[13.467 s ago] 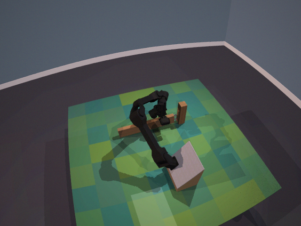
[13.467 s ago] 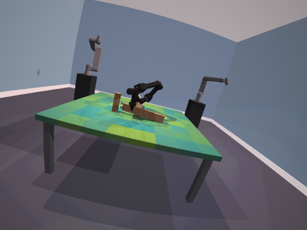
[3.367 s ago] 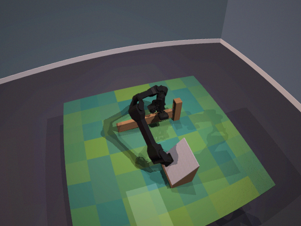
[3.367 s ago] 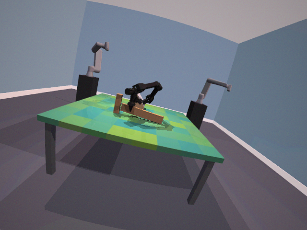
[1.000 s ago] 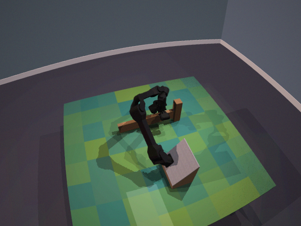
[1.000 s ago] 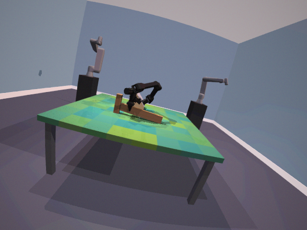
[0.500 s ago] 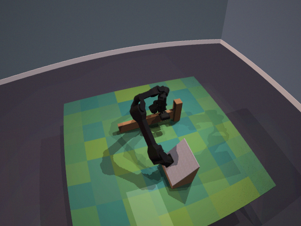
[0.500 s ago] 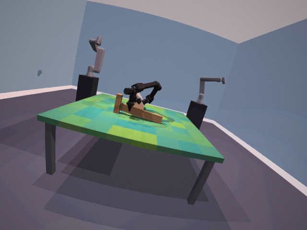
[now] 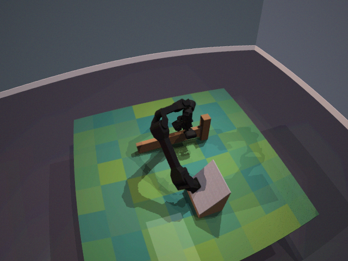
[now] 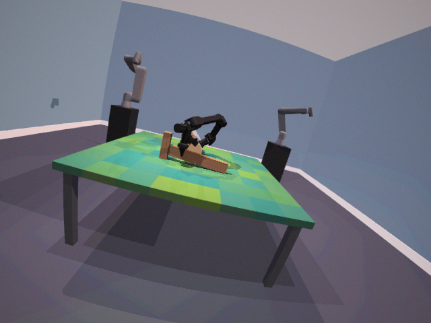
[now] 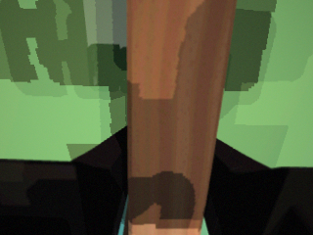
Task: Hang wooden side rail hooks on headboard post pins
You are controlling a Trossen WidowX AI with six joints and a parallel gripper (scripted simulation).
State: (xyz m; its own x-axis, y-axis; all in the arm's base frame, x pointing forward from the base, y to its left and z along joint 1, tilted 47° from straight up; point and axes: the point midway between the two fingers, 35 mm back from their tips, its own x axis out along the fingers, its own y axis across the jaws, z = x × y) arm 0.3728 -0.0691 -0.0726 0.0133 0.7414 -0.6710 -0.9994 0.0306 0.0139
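Now: the headboard post 120 mm to the right of my gripper tip and 40 mm above it.
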